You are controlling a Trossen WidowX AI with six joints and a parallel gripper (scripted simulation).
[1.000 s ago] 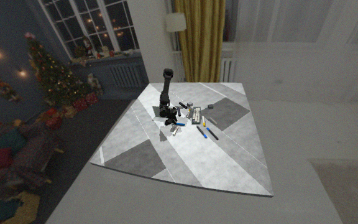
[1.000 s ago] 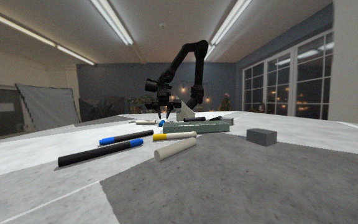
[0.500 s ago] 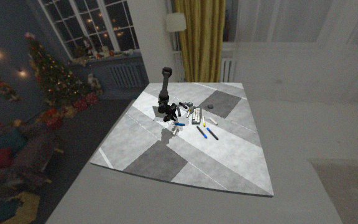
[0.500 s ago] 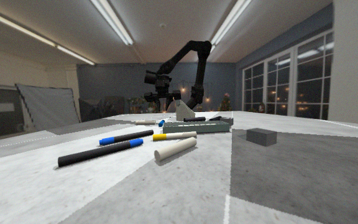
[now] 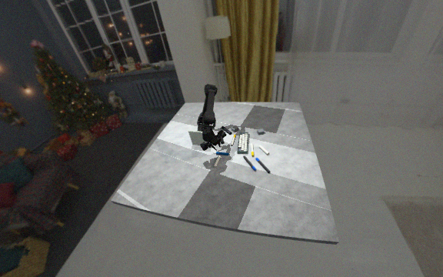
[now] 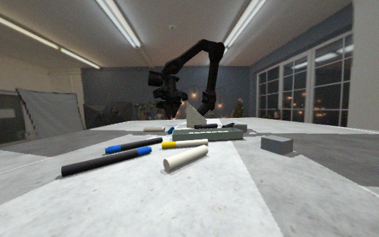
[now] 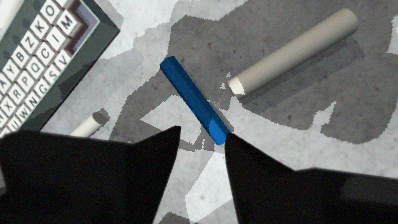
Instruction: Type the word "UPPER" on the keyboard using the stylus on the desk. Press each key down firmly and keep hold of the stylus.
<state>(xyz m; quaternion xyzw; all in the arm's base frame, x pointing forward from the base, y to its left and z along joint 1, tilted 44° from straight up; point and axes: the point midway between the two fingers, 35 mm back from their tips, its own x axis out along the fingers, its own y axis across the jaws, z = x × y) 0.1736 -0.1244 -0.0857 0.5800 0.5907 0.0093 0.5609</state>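
Right now the blue stylus is 10 mm behind my gripper tip and 50 mm below it. Round my gripper tip: thin metal tip: 40 mm behind, 50 mm below; then grey block: 270 mm ahead, 280 mm to the left, 40 mm below.
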